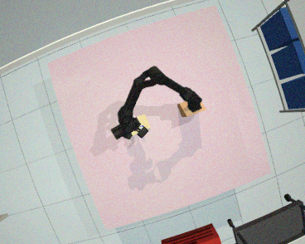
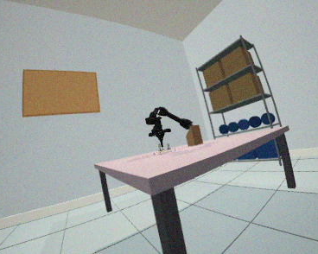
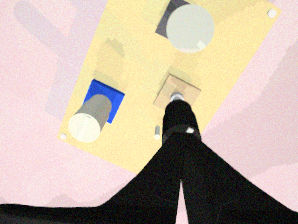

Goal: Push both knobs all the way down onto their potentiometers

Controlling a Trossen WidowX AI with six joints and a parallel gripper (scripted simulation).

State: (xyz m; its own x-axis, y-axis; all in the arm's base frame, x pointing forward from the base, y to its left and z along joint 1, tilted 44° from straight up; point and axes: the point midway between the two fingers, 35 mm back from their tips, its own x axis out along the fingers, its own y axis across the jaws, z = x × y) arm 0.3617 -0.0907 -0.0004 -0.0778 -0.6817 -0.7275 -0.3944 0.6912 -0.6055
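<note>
My gripper tip is now 3 cm above the tan potentiometer. From my gripper tip the other things lie so: potentiometer knob (4 cm to the left, 3 cm below, 3 cm behind).
</note>
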